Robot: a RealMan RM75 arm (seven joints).
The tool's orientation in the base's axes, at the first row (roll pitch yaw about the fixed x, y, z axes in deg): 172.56, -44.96, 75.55
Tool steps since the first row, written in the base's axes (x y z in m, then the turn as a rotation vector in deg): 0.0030, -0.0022, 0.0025, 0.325, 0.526, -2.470; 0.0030, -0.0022, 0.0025, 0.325, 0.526, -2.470; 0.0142, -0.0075, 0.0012, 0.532, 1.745, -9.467; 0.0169, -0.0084, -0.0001, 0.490, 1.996, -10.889; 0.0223, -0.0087, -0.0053, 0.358, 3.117, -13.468; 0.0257, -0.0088, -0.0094, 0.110, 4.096, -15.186; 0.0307, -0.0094, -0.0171, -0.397, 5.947, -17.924; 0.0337, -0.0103, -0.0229, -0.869, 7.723, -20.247; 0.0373, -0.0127, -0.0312, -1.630, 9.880, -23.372; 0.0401, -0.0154, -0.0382, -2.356, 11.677, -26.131; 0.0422, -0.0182, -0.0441, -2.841, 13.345, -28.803
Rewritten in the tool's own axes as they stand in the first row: 0.0008, 0.0038, -0.0023, -1.328, -0.098, 2.171; 0.0008, 0.0038, -0.0023, -1.328, -0.098, 2.171; -0.0018, 0.0159, -0.0014, -5.400, -0.955, 7.930; -0.0028, 0.0187, -0.0003, -6.240, -1.209, 9.077; -0.0058, 0.0233, 0.0048, -7.318, -1.946, 11.571; -0.0081, 0.0262, 0.0086, -7.905, -2.665, 13.335; -0.0131, 0.0304, 0.0151, -8.660, -4.013, 16.300; -0.0173, 0.0330, 0.0195, -9.168, -5.265, 18.936; -0.0242, 0.0364, 0.0249, -10.033, -6.989, 22.294; -0.0305, 0.0393, 0.0289, -10.879, -8.527, 25.173; -0.0362, 0.0416, 0.0319, -11.710, -9.787, 27.980
